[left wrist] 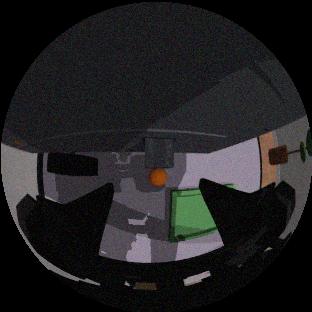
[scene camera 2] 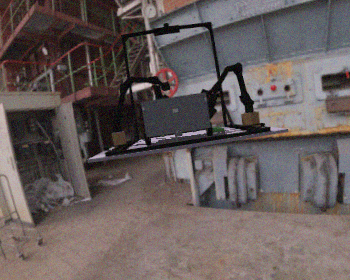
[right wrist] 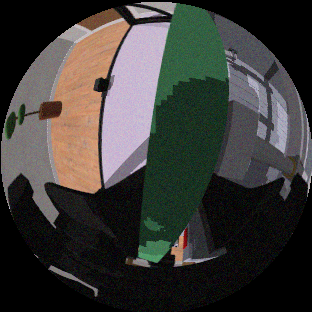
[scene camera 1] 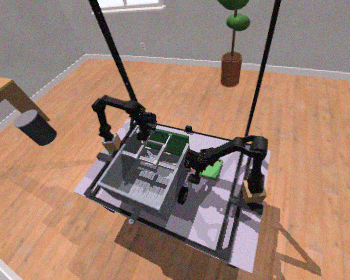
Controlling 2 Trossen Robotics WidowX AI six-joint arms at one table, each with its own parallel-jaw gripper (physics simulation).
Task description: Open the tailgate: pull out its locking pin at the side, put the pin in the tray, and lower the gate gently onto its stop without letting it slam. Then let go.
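Frame: origin at the left arm's base, x ahead, y left, z up, level; millimetres.
Seen in the pictures: left gripper, fingertip midpoint: (left wrist: 156, 185) (scene camera 1: 193, 172); left arm's base at its link origin: (scene camera 2: 249, 112) (scene camera 1: 254, 187); right arm's base at its link origin: (scene camera 2: 117, 132) (scene camera 1: 109, 137).
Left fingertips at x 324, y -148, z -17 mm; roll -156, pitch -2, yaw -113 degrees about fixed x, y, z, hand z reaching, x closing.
Offsets run from my left fingertips to a thing's top centre. "*": to the spot under its first point.
The green tailgate (scene camera 1: 177, 143) (right wrist: 187, 125) stands upright at the far end of the grey trailer (scene camera 1: 162, 204) (scene camera 2: 176, 116). My right gripper (scene camera 1: 143, 134) (right wrist: 170, 168) is shut on the tailgate's upper edge. The locking pin's orange round knob (left wrist: 158, 177) sticks out below a dark block @[* dx +26, dy -12, dz +29 mm] (left wrist: 159, 151) on the trailer's side; the rest of the pin is hidden. My left gripper (scene camera 1: 194, 175) (left wrist: 156, 185) is open beside that side, with the knob in view between its spread fingertips and nothing held. The light green tray @[dx -120, dy -65, dz -77 mm] (scene camera 1: 212, 169) (left wrist: 192, 214) lies on the table beside the trailer.
A black wheel @[dx +80, dy +121, dz +5 mm] (scene camera 1: 183, 195) (left wrist: 72, 164) sits low on the trailer's side near my left gripper. The trailer's side wall rises close by this gripper. A black frame post (scene camera 1: 261, 70) stands behind the left arm. A small black box @[* dx -3, dy -409, dz -62 mm] (scene camera 1: 188, 129) (right wrist: 101, 84) sits on the table's far edge.
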